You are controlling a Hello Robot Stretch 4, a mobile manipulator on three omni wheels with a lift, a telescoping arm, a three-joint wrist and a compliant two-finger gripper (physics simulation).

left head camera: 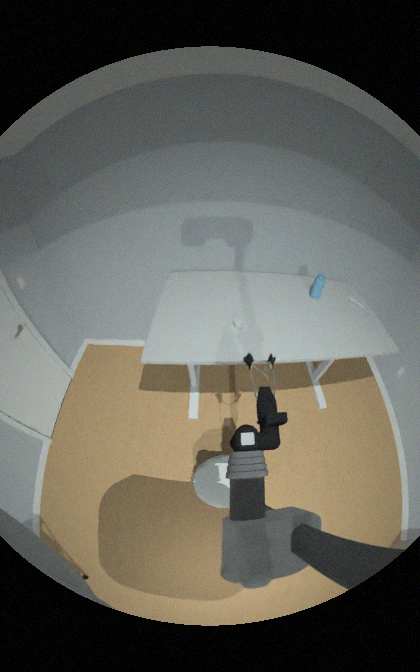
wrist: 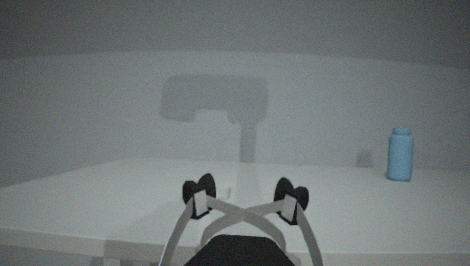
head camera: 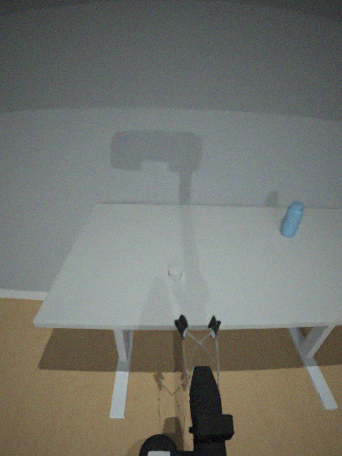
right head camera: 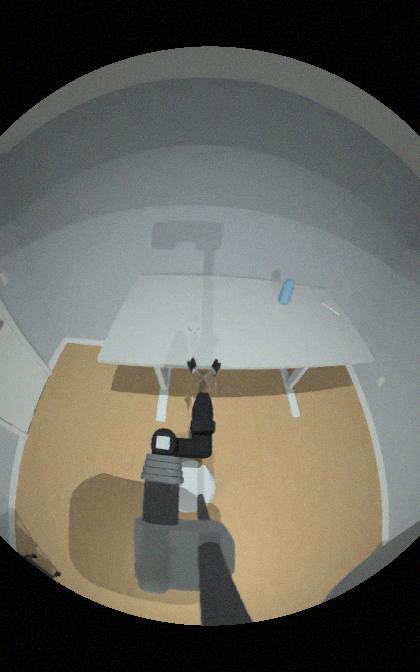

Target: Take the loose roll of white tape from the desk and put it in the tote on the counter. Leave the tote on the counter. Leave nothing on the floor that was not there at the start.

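Frame: origin at the robot's base, x ahead, y left, z up, level; metres.
Where they show: gripper, between the fingertips: (wrist: 245, 189) (head camera: 197, 316).
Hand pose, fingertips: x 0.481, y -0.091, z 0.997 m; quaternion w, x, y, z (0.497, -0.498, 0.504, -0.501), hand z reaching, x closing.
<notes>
Each offset is from my fingertips to the top centre of the thing. Level surfaces: height alone.
The roll of white tape @[dx +0.229, dy +0.051, dz -0.050 m] (head camera: 175, 270) (left head camera: 238, 324) (right head camera: 193, 329) is small and pale on the white desk @[dz -0.074 m] (head camera: 130, 240) (left head camera: 175, 310) (right head camera: 135, 310) (wrist: 100, 185); it is hard to make out against the top. In the wrist view a small part of the tape (wrist: 227, 193) shows just right of the left fingertip. My gripper (head camera: 197, 326) (left head camera: 260, 360) (right head camera: 204, 366) (wrist: 245, 189) is open and empty, at the desk's front edge, in front of the tape and slightly to its right. The tote and the counter do not show.
A blue bottle @[dx +0.512, dy -0.492, dz +0.091 m] (head camera: 292, 219) (left head camera: 317, 286) (right head camera: 286, 292) (wrist: 400, 155) stands at the back right of the desk. A flat white object (left head camera: 356, 299) (right head camera: 330, 308) lies near the desk's right end. The wall is behind the desk. A door (left head camera: 30, 375) is at the left.
</notes>
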